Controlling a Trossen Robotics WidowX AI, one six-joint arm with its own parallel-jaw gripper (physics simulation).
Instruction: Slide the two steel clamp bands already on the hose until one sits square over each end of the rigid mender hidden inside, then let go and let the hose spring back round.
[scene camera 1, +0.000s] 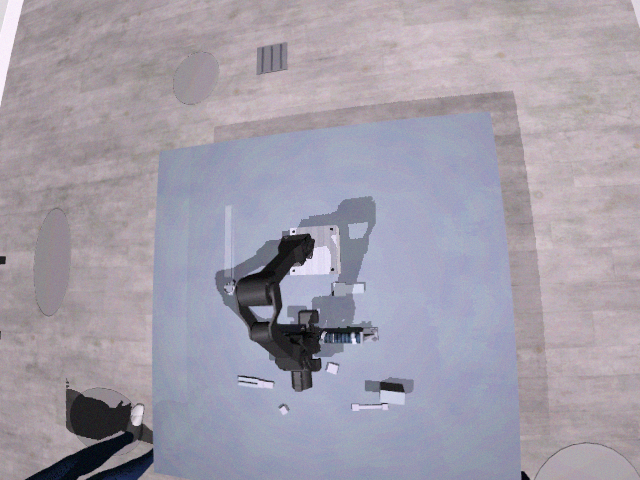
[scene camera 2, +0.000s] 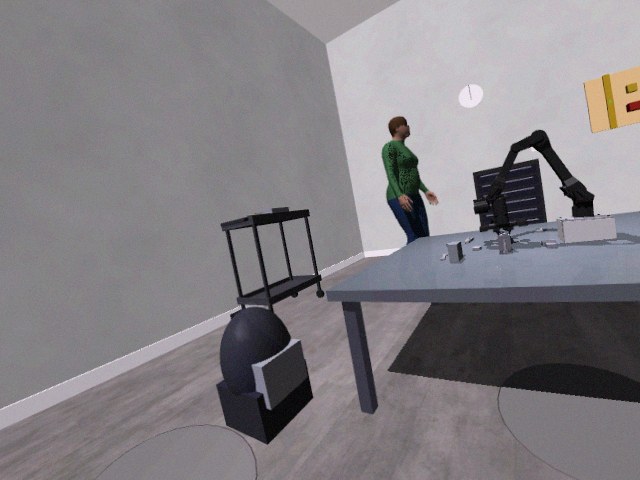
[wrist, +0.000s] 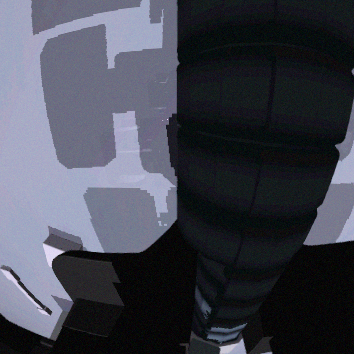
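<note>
The dark ribbed hose (scene camera 1: 341, 337) (wrist: 260, 165) runs left to right in scene camera 1 and down through the wrist view. A pale holder (scene camera 1: 371, 333) (scene camera 2: 505, 243) stands at its right end. My gripper (scene camera 1: 311, 338) (scene camera 2: 501, 227) (wrist: 220, 300) is over the hose, with a dark finger on each side of it in the wrist view. It appears shut on the hose, though the contact is in deep shadow. A pale edge, perhaps a clamp band, shows at the hose's far end in the wrist view. The other band cannot be made out, and the mender is hidden.
A white base box (scene camera 1: 312, 263) (scene camera 2: 589, 228) bears my arm. A pale block (scene camera 1: 348, 287) lies between it and the hose. A small block (scene camera 1: 332, 367), slotted bar (scene camera 1: 255, 381), larger block (scene camera 1: 392, 396) (scene camera 2: 454, 251) and thin bar (scene camera 1: 369, 407) lie on the person's side.
</note>
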